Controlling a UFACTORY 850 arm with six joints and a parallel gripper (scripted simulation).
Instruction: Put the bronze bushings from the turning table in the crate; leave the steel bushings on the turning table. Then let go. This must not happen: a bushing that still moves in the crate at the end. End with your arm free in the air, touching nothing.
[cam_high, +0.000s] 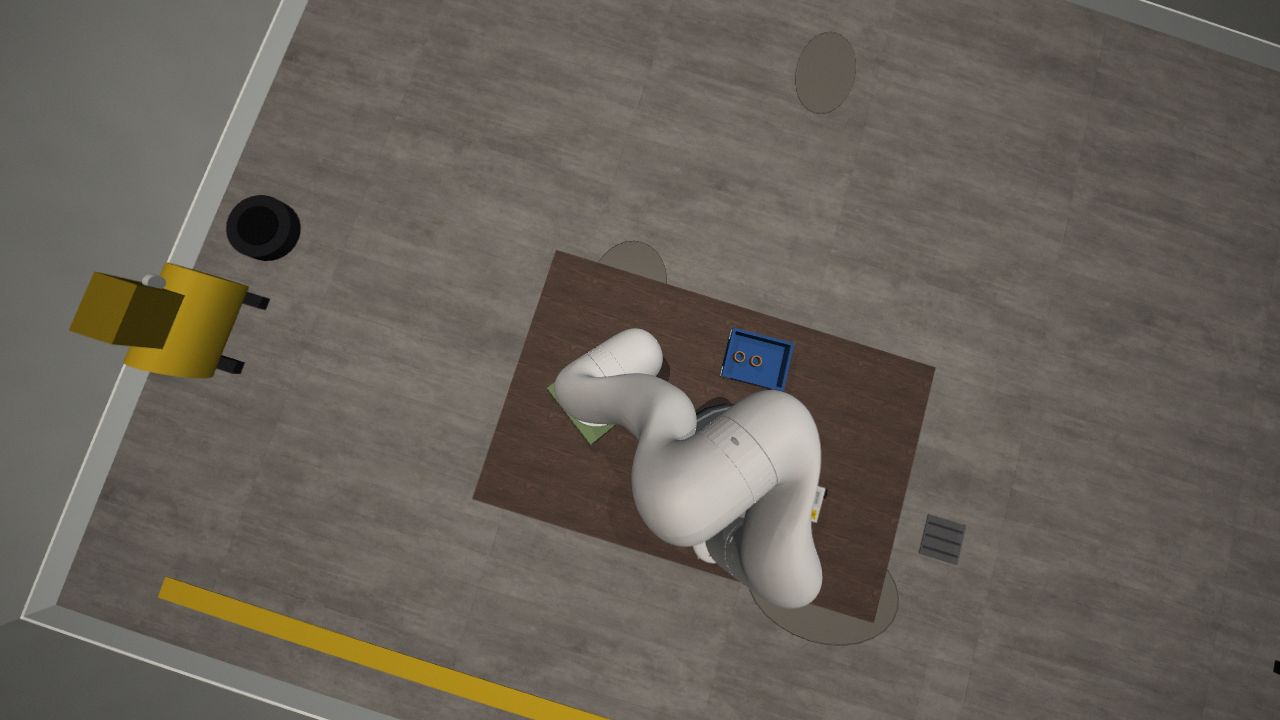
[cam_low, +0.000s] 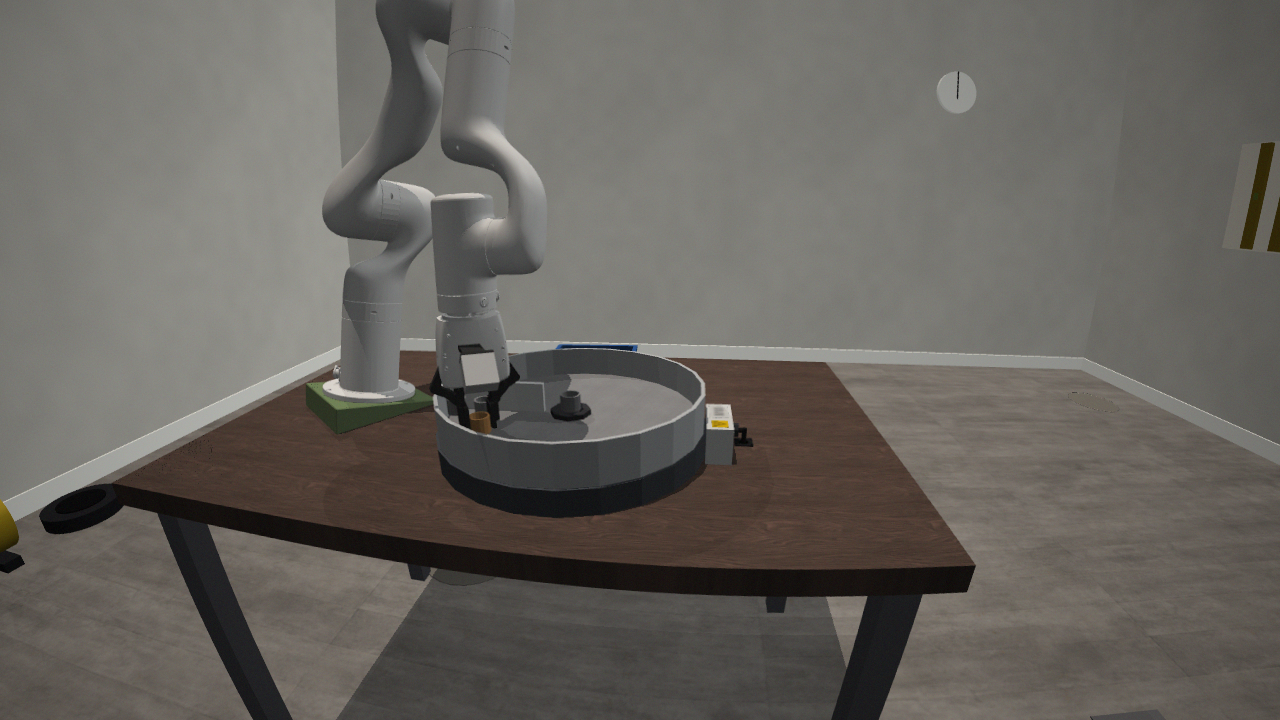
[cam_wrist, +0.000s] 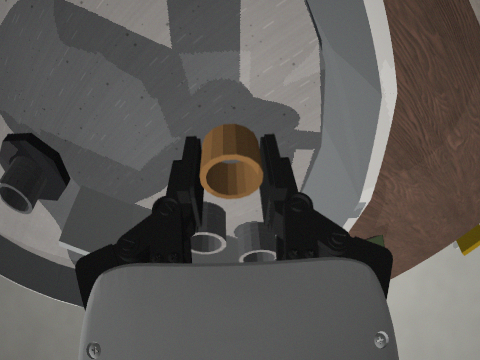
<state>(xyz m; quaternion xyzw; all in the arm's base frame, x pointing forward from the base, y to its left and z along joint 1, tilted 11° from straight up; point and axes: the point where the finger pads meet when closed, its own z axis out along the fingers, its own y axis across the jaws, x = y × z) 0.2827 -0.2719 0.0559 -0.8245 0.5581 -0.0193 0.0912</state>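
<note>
Right now my hand is 410 mm to the right of the blue crate, 170 mm short of it and 50 mm above it. Also, from my hand: grey turning table: 130 mm ahead, 60 mm to the left, 30 mm below.
</note>
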